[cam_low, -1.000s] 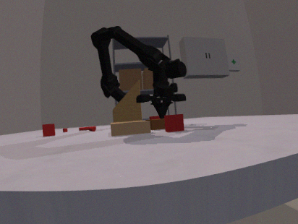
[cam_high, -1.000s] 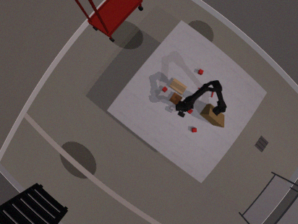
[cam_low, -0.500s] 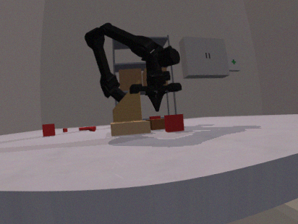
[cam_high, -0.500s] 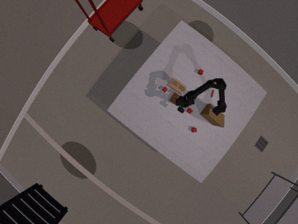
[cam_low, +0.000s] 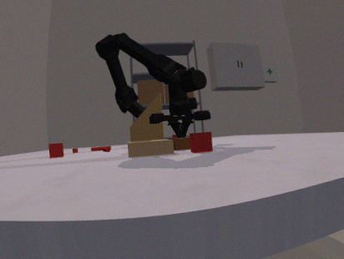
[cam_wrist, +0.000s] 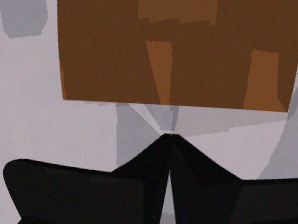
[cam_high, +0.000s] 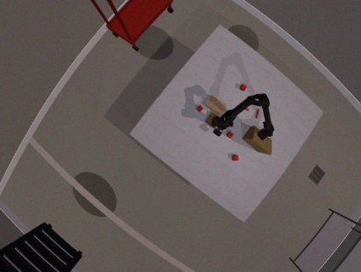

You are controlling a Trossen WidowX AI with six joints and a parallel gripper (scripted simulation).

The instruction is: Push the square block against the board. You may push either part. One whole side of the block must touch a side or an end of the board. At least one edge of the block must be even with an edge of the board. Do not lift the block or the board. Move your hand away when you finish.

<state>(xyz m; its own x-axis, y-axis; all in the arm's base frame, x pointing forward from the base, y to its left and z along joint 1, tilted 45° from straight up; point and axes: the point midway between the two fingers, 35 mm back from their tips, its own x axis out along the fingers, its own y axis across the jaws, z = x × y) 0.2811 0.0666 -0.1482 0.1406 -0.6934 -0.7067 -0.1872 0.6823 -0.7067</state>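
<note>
The brown square block is 80 mm ahead of my gripper tip, 10 mm to the left of it and 10 mm above it. From my gripper tip the other things lie so: tan board 150 mm ahead, 90 mm to the right, 10 mm above.
</note>
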